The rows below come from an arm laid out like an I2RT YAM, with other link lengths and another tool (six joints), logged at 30 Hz.
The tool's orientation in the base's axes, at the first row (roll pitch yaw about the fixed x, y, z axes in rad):
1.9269, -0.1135, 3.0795
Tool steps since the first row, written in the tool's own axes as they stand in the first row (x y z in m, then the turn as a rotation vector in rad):
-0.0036, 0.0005, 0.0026, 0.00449, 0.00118, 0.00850
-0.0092, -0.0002, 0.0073, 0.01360, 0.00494, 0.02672
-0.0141, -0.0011, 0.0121, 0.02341, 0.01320, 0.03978
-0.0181, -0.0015, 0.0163, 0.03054, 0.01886, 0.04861
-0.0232, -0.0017, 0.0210, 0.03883, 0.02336, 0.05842
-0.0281, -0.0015, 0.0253, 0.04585, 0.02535, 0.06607
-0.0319, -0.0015, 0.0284, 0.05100, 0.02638, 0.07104
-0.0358, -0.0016, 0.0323, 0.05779, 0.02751, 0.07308
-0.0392, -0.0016, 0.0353, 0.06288, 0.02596, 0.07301
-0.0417, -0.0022, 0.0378, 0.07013, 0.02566, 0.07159
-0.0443, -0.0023, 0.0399, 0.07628, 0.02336, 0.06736
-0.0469, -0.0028, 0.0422, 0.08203, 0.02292, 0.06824
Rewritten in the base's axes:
0.0037, 0.0024, -0.0008, -0.00414, 0.00865, -0.00134
0.0092, 0.0062, -0.0038, -0.01236, 0.02759, -0.00311
0.0141, 0.0101, -0.0068, -0.02078, 0.04326, 0.00116
0.0181, 0.0137, -0.0091, -0.02697, 0.05391, 0.00418
0.0232, 0.0177, -0.0115, -0.03443, 0.06516, 0.00592
0.0281, 0.0215, -0.0133, -0.04099, 0.07345, 0.00591
0.0320, 0.0242, -0.0148, -0.04588, 0.07878, 0.00574
0.0359, 0.0275, -0.0167, -0.05243, 0.08150, 0.00685
0.0393, 0.0301, -0.0182, -0.05767, 0.08122, 0.00601
0.0418, 0.0321, -0.0199, -0.06493, 0.08023, 0.00704
0.0444, 0.0339, -0.0210, -0.07140, 0.07585, 0.00706
0.0469, 0.0357, -0.0225, -0.07714, 0.07688, 0.00700

